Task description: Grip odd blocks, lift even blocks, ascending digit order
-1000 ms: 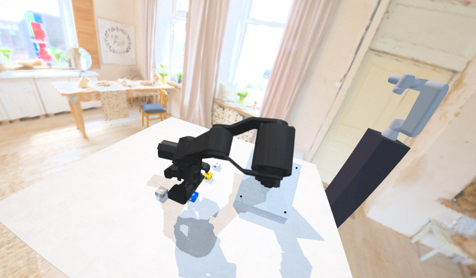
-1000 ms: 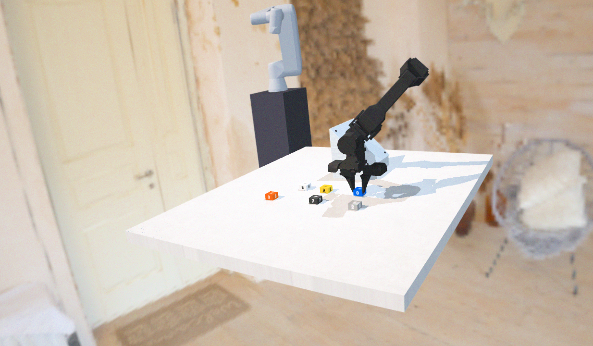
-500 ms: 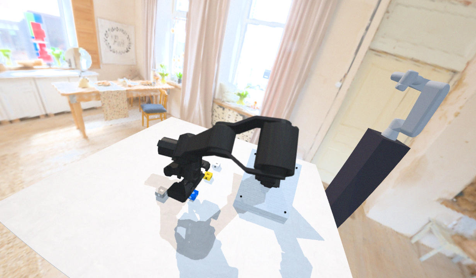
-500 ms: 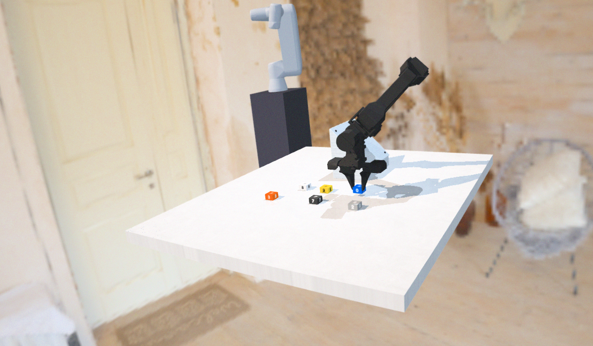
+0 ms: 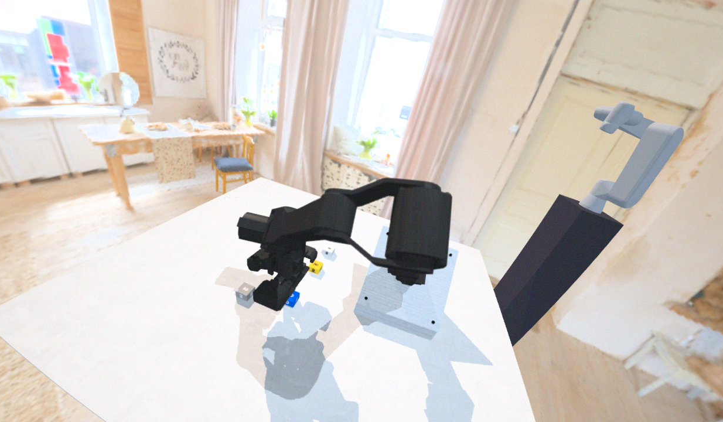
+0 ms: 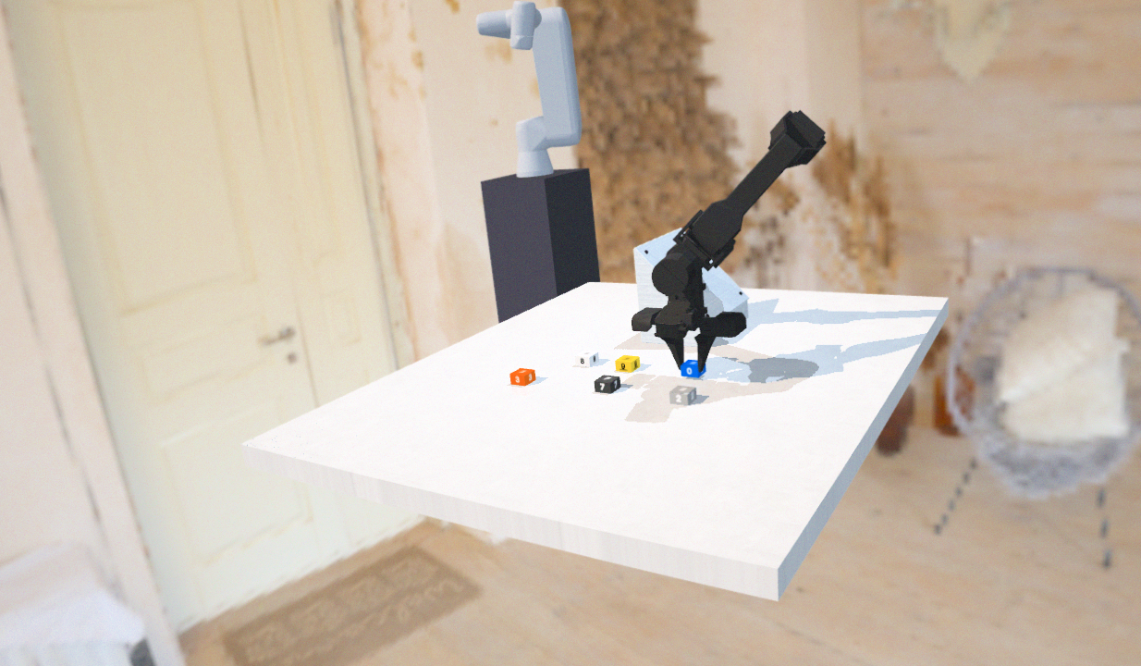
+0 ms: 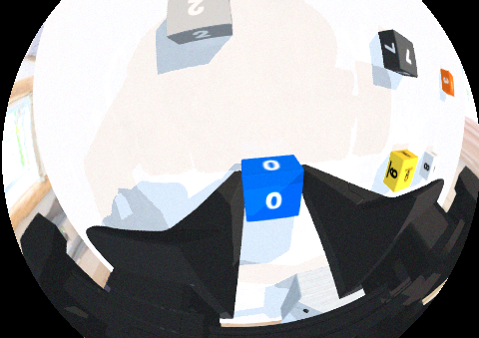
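The blue block marked 0 is 10 mm behind my gripper tip. Round my gripper tip: yellow block: 130 mm to the right, 10 mm behind; then grey block marked 2: 100 mm ahead, 30 mm to the left; then black block marked 7: 110 mm to the right, 90 mm ahead.
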